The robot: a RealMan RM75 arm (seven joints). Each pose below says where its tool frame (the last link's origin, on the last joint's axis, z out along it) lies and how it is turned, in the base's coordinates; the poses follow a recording.
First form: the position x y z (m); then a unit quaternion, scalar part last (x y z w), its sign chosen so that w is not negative.
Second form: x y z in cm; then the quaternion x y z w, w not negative. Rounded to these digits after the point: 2 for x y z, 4 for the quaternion.
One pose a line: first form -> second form
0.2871, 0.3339, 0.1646, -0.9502, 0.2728, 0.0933, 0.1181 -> 28.71, 33.39, 16.46, -0.9502, 0.2728, 0.0933, 0.1181
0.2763, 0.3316, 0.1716, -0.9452, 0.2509, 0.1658, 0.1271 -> 27.63, 33.16, 17.16, -0.9452, 0.2509, 0.1658, 0.1271
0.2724, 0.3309, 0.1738, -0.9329, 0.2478, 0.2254, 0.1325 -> 27.24, 33.09, 17.38, -0.9329, 0.2478, 0.2254, 0.1325
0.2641, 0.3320, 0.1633, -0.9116, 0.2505, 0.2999, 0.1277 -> 26.41, 33.20, 16.33, -0.9116, 0.2505, 0.2999, 0.1277
